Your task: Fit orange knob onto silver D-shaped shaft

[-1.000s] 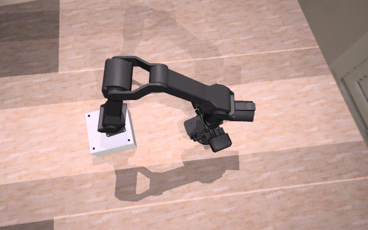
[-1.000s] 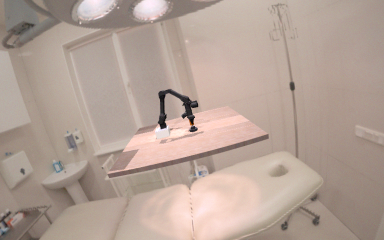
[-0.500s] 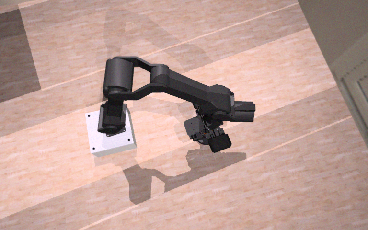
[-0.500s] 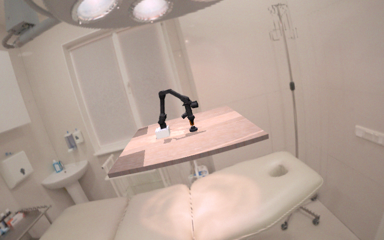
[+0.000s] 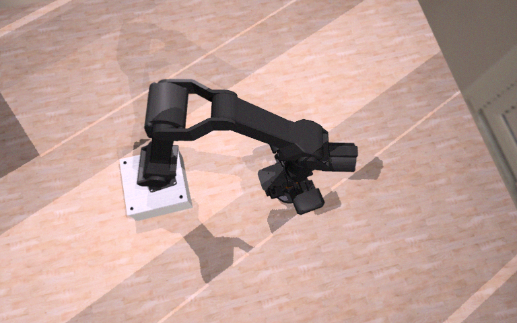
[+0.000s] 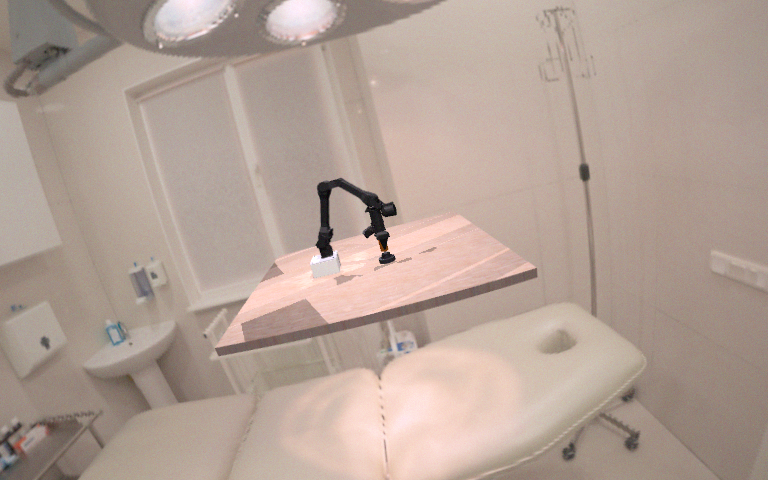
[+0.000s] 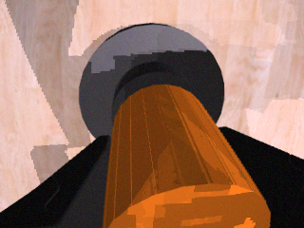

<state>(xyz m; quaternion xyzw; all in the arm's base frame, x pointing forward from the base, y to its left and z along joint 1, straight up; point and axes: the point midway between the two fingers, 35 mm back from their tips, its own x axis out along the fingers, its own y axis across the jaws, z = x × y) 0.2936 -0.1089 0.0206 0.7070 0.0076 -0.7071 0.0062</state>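
Right now the round pedestal is 40 mm below my gripper tip. From my gripper tip the other things lie so: orange knob (30 mm above).
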